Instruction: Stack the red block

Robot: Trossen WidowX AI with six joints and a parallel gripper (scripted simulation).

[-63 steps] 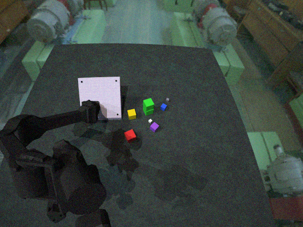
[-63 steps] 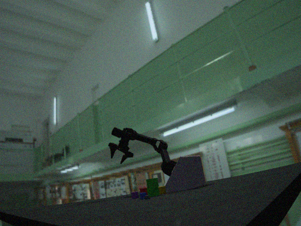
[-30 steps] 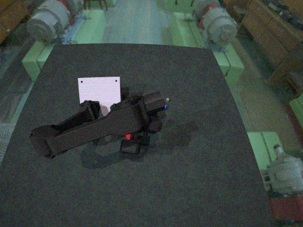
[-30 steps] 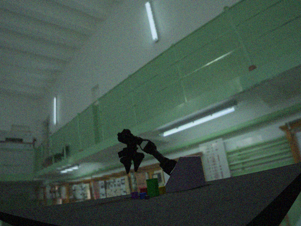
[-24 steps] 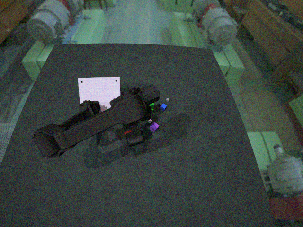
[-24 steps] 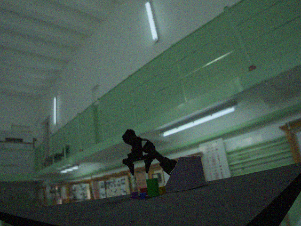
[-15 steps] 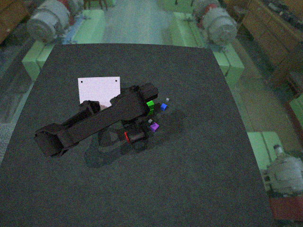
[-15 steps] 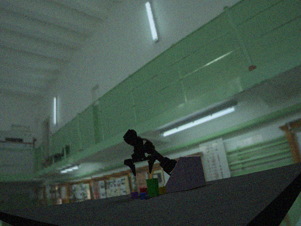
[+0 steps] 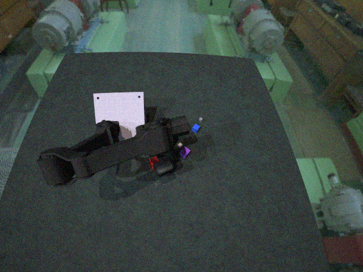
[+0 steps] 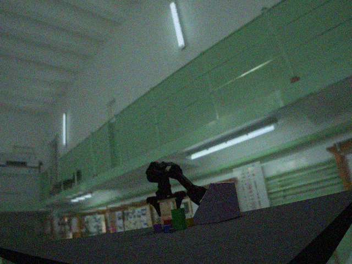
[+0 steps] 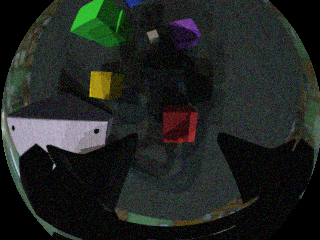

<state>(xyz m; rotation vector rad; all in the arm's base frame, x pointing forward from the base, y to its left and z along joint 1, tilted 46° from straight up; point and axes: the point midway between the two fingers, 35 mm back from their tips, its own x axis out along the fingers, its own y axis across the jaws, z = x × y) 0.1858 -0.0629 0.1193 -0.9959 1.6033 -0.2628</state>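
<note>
Now: the red block 4 cm below my gripper tip. Also, from my gripper tip: yellow block: 1 cm ahead, 12 cm to the left, 4 cm below; small white cube: 10 cm ahead, 9 cm to the left, 6 cm below; purple block: 12 cm ahead, 5 cm to the left, 5 cm below.
</note>
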